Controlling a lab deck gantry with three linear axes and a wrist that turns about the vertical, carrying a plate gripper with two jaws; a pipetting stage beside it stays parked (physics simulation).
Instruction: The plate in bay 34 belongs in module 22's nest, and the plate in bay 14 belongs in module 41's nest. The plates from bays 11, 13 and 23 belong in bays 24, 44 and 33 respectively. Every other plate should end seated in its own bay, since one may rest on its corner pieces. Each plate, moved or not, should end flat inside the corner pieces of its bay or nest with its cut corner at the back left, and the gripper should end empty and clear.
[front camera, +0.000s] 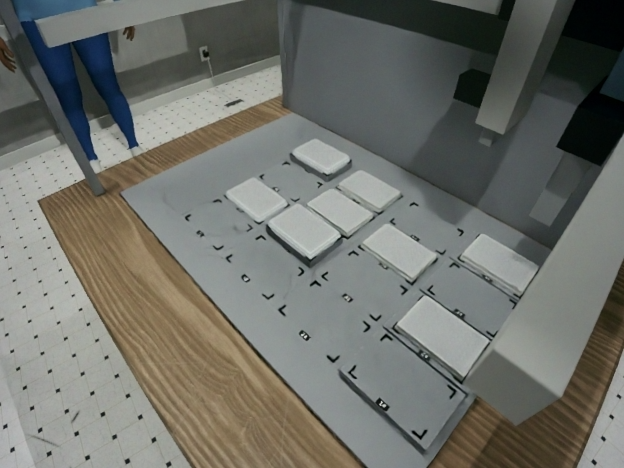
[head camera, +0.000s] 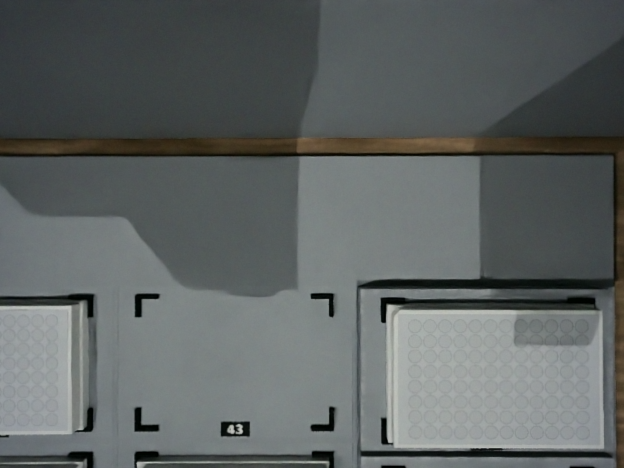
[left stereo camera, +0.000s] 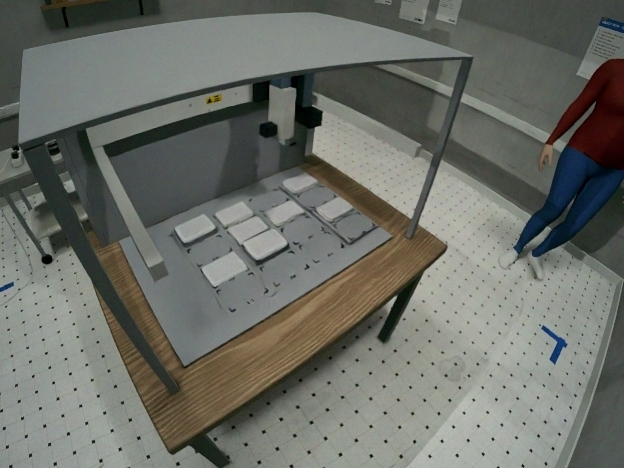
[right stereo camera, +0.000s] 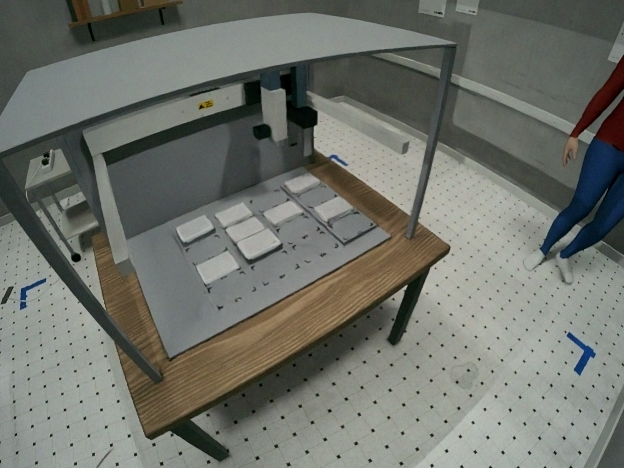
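Pixels of known places: gripper, fingertip midpoint: (front camera: 550, 205) (left stereo camera: 300, 149) (right stereo camera: 300, 149); robot's base, link origin: (front camera: 186, 218) (left stereo camera: 232, 311) (right stereo camera: 219, 308).
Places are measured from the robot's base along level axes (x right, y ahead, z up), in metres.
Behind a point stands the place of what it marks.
White plates stand on module 41 (front camera: 320, 156) {y 0.074, x -0.352, z 0.033 m} (left stereo camera: 195, 229) {y 0.059, x -0.347, z 0.033 m} and module 22 (front camera: 303, 229) {y 0.234, x -0.144, z 0.033 m} (left stereo camera: 265, 245) {y 0.219, x -0.136, z 0.033 m}. Others lie in bays: plate 21 (front camera: 256, 197) {y 0.069, x -0.149, z 0.014 m}, plate 32 (front camera: 340, 210) {y 0.234, x -0.255, z 0.014 m}, plate 42 (front camera: 369, 189) {y 0.232, x -0.359, z 0.014 m} (head camera: 35, 367) {y 0.267, x -0.366, z 0.014 m}, plate 33 (front camera: 399, 250) {y 0.396, x -0.254, z 0.014 m}, plate 24 (front camera: 442, 335) {y 0.559, x -0.144, z 0.029 m} and plate 44 (front camera: 498, 261) {y 0.554, x -0.358, z 0.029 m} (head camera: 498, 377) {y 0.556, x -0.365, z 0.029 m}. They look flat; plate 44 has its cut corner at the back left. Most other cut corners are too small to judge. Bays 11, 12, 13, 14, 23, 31, 34 and 43 hold no plate. My gripper (front camera: 569, 204) (right stereo camera: 299, 149) {y 0.576, x -0.405, z 0.159 m} is raised high at the back right, empty and apparently open; its rear jaw is mostly hidden.
The parked pipetting stage (front camera: 519, 70) (left stereo camera: 282, 113) hangs left of the gripper. A raised platform (front camera: 403, 397) {y 0.571, x -0.027, z 0.014 m} carries the right column of bays. A pale beam (front camera: 544, 322) {y 0.618, x 0.058, z 0.400 m} (left stereo camera: 128, 211) {y -0.164, x -0.091, z 0.400 m} and the hood posts (left stereo camera: 441, 146) {y 0.703, x 0.121, z 0.397 m} frame the deck. A grey wall (left stereo camera: 176, 166) {y 0.087, x -0.520, z 0.200 m} stands behind.
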